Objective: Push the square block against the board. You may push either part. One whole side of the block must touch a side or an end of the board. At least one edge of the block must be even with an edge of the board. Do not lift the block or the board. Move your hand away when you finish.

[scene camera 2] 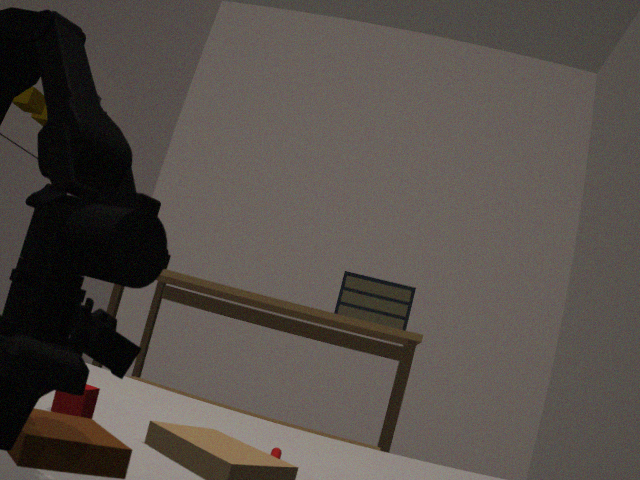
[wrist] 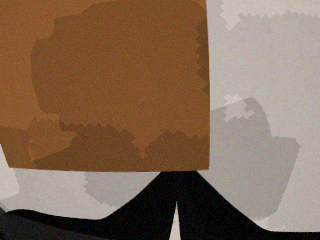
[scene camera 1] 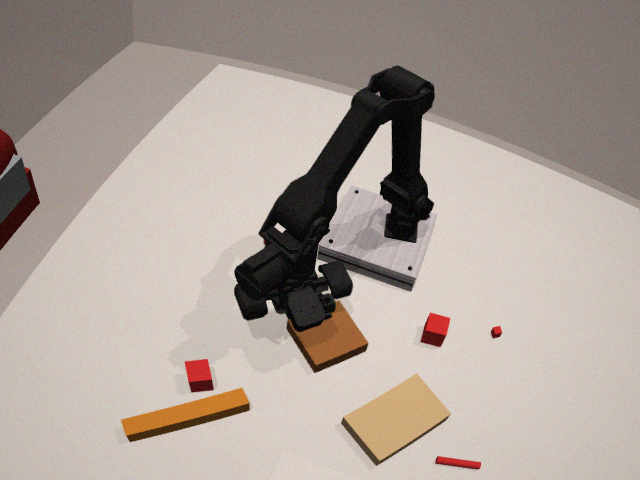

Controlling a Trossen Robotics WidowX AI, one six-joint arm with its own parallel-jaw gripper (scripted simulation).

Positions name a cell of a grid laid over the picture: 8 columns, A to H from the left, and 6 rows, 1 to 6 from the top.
Labels:
A long orange board shows in scene camera 1 (C6); in scene camera 2 it is out of frame, in the wrist view it is out of frame.

